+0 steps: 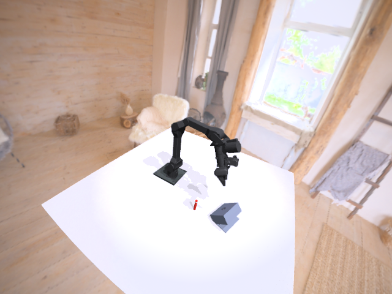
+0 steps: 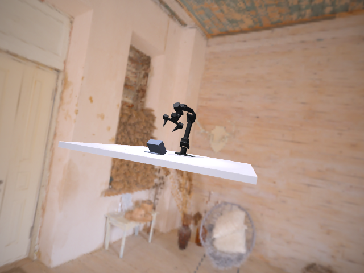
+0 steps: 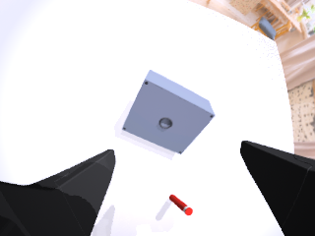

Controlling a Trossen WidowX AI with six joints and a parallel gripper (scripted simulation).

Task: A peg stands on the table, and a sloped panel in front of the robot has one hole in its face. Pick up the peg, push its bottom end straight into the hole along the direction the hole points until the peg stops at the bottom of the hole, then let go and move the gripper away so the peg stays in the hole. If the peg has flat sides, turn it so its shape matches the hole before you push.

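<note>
Now: the red peg 160 mm below my gripper tip, 120 mm behind it and 60 mm to the right of it. Round my gripper tip: grey sloped panel (160 mm below, 60 mm to the right, 50 mm ahead).
</note>
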